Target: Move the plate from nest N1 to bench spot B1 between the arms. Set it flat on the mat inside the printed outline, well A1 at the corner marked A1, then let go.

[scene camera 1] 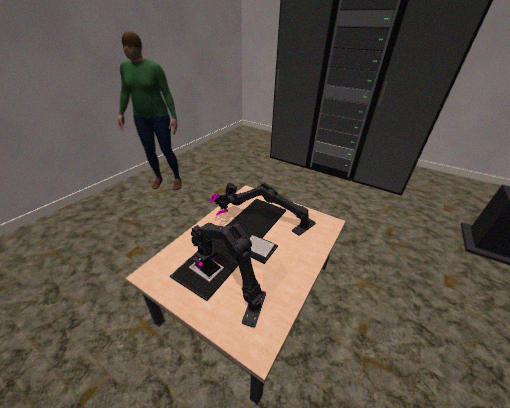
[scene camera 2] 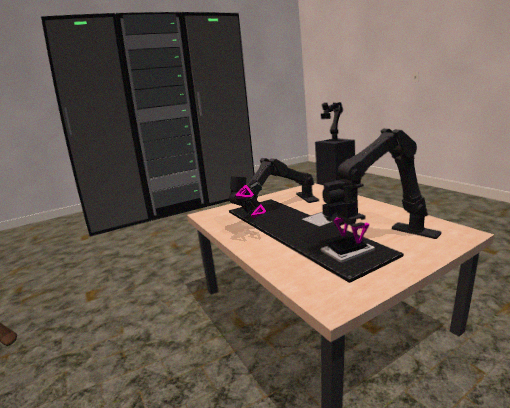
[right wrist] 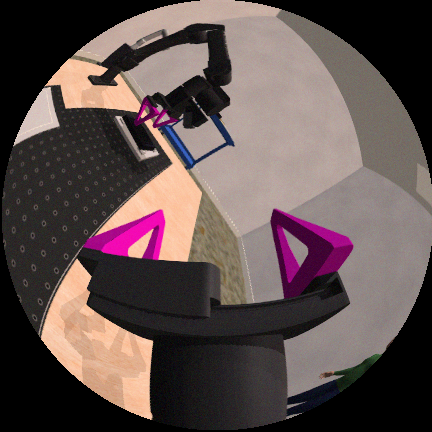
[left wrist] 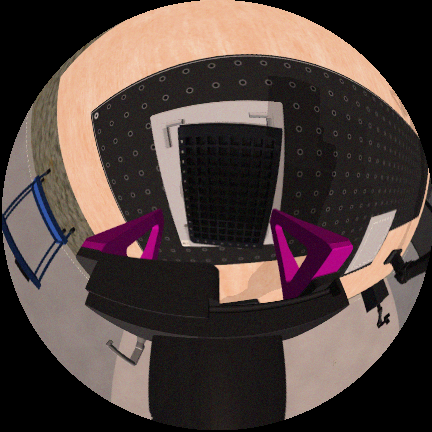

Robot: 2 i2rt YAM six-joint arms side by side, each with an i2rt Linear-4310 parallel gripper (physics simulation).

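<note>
The black plate, its grid of wells upward, sits flat in the pale nest on the black board. My left gripper is open and empty, pointing down close above the plate; in the left wrist view its fingers stand on either side of the plate's near end. The pale mat shows a thin printed outline; its A1 mark is too small to read. My right gripper is open and empty, away from plate and mat.
The black perforated board runs along the wooden table. A person stands beyond the table. A server cabinet stands farther off.
</note>
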